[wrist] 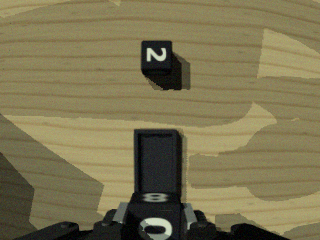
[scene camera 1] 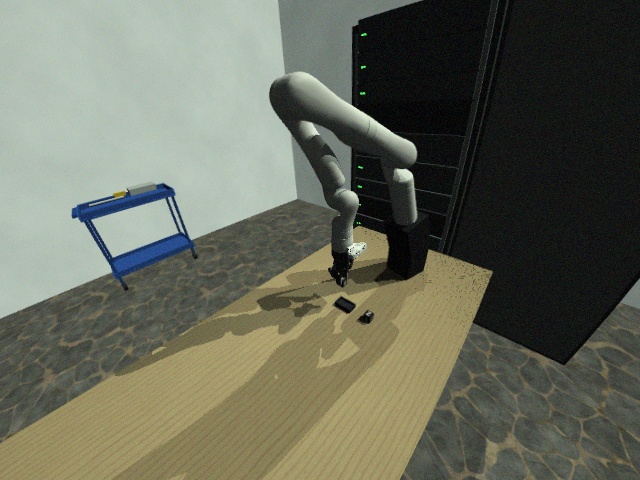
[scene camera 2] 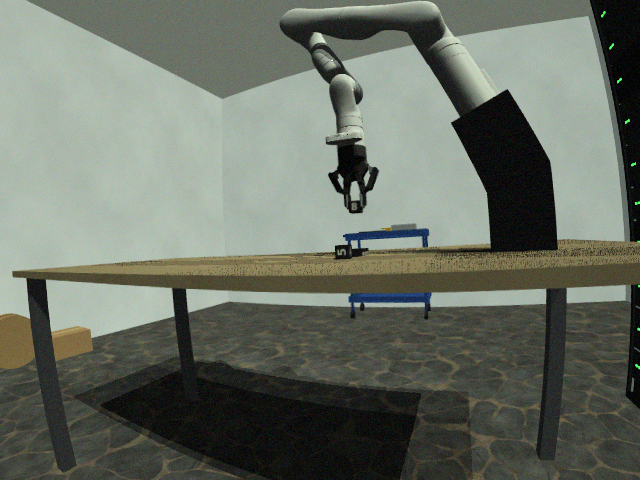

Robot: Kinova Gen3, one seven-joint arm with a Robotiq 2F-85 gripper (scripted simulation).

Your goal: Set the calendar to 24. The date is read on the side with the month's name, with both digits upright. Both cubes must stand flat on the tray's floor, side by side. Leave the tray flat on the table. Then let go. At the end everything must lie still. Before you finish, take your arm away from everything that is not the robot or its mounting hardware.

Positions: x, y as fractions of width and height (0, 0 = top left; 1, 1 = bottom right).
Scene:
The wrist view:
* gripper: 0.49, 0.91
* black calendar tray: 0.48, 0.62

